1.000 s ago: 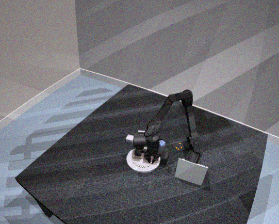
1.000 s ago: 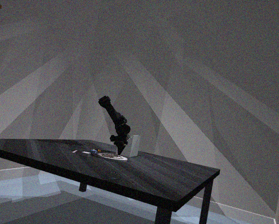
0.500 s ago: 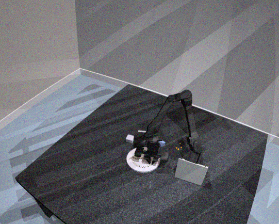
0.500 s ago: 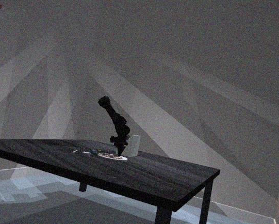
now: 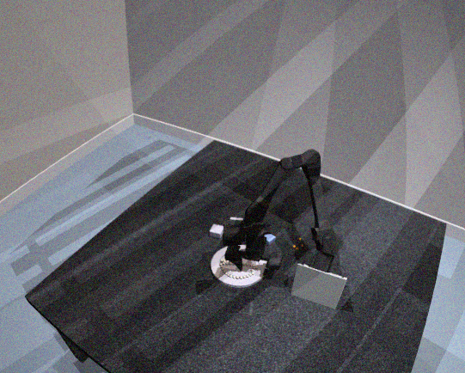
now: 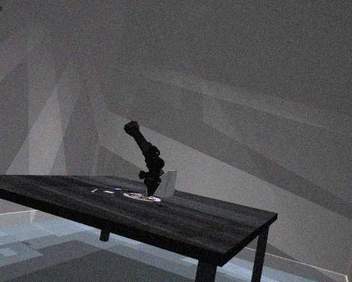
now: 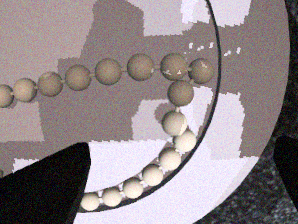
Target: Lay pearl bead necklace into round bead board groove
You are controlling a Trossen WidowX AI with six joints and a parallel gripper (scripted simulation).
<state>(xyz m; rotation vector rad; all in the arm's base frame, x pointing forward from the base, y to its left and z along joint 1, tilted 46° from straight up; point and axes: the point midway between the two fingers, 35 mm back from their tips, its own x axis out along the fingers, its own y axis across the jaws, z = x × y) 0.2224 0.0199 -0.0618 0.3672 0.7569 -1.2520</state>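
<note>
Right now my gripper tip is 60 mm short of the round white bead board, 10 mm to the left of it and 10 mm above it. Round my gripper tip: small white block 230 mm ahead, 110 mm to the right, 10 mm below; then small blue cube 40 mm ahead, 190 mm to the right, 10 mm below; then thin white stick 180 mm ahead, 240 mm to the right, 20 mm below.
</note>
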